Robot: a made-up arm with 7 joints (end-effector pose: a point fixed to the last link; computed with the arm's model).
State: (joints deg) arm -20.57 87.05 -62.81 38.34 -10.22 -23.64 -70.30
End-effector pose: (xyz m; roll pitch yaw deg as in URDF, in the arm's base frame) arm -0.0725 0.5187 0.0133 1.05 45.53 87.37
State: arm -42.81 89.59 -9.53 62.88 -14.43 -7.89 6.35
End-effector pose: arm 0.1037 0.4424 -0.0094 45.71 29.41 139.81
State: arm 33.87 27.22 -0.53 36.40 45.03 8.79 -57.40
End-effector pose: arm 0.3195 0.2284 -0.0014 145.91 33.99 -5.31
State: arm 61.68 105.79 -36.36 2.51 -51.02 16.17 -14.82
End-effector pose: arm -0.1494 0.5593 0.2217 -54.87 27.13 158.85
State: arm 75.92 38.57 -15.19 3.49 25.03 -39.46 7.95
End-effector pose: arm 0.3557 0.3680 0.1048 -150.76 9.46 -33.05
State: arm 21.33 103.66 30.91 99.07 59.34 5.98 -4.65
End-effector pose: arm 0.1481 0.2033 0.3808 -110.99 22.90 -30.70
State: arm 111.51 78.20 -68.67 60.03 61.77 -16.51 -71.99
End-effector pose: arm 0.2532 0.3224 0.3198 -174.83 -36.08 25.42
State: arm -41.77 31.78 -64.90 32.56 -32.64 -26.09 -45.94
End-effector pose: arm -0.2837 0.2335 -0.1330 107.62 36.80 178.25
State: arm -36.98 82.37 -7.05 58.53 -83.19 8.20 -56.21
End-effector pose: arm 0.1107 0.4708 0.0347 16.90 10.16 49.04
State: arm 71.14 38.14 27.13 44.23 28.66 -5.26 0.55
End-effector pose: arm 0.2719 0.3849 0.2800 -161.01 -32.21 -32.91
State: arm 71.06 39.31 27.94 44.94 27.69 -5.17 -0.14
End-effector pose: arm 0.2635 0.3915 0.2832 -160.75 -32.20 -30.75
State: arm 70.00 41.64 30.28 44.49 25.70 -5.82 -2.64
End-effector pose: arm 0.2507 0.4078 0.2785 -163.37 -32.25 -23.89
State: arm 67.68 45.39 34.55 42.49 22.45 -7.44 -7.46
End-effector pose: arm 0.2312 0.4347 0.2645 -169.24 -31.75 -11.41
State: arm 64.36 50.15 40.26 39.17 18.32 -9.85 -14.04
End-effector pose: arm 0.2050 0.4662 0.2451 -176.55 -29.89 4.42
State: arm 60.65 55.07 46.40 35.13 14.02 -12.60 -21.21
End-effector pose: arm 0.1761 0.4948 0.2256 177.03 -26.86 20.00
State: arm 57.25 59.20 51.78 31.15 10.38 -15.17 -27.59
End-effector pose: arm 0.1515 0.5156 0.2096 172.58 -23.72 32.38
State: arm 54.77 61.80 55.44 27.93 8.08 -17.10 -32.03
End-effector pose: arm 0.1368 0.5274 0.1977 169.91 -21.27 40.10
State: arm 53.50 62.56 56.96 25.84 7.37 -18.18 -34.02
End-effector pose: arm 0.1341 0.5314 0.1884 168.43 -19.71 43.02
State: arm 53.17 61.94 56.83 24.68 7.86 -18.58 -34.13
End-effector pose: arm 0.1401 0.5301 0.1805 167.60 -18.81 42.54
